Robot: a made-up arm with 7 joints.
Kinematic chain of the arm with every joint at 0, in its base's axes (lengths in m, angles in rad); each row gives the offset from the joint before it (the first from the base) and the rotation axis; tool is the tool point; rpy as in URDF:
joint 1: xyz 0 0 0.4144 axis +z
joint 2: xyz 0 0 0 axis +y
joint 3: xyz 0 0 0.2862 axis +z
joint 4: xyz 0.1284 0 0 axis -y
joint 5: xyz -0.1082 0 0.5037 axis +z
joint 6: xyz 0 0 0 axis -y
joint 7: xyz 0.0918 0 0 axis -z
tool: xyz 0 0 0 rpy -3.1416 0 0
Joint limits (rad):
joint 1: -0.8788..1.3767
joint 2: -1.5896..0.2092
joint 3: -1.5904..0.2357
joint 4: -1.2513..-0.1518
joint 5: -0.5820..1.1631
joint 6: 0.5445..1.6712
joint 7: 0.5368..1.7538
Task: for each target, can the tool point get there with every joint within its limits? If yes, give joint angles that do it. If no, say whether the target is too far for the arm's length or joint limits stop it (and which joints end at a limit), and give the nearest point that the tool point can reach.
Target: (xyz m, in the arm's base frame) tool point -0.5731 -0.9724 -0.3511
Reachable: no: too far | nearest point -0.4431 -0.7519 0.3517 | short by 0.748 m
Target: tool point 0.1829 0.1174 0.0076
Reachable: no: joint limits stop it (at a limit: joint 1, joint 2, joint 3, joint 4, joint 5, joint 6) | nearest point 0.5293 -0.6122 0.3493 | short by 0.877 m
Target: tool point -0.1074 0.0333 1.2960
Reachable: yes | joints -0.3298 -0.3725 -0.1755 -0.2623 0.6997 0.9468 1.1259
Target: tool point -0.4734 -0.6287 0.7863
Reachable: yes | joints 0.3437 -1.4044 -0.9994 -0.7970 -0.2483 0.7203 0.8557
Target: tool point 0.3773 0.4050 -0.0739
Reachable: no: joint limits stop it (at a limit: joint 2, joint 4, joint 6) | nearest point 0.4974 0.5339 0.7579 | short by 0.850 m
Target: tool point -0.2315 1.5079 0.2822
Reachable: no: too far | nearest point -0.4683 0.7180 0.5136 | short by 0.856 m
